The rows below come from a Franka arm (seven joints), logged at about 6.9 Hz.
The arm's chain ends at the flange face. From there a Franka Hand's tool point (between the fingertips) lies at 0.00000 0.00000 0.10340 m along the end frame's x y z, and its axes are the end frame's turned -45 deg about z.
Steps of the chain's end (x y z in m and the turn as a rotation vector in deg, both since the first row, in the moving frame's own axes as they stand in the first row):
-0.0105, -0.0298, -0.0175, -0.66, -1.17, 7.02
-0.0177, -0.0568, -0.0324, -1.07, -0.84, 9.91
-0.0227, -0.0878, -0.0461, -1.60, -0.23, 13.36
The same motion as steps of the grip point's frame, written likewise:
0.0114, -0.0293, -0.0175, 0.36, -1.29, 7.02
0.0252, -0.0526, -0.0324, -0.16, -1.35, 9.91
0.0435, -0.0767, -0.0461, -0.97, -1.29, 13.36

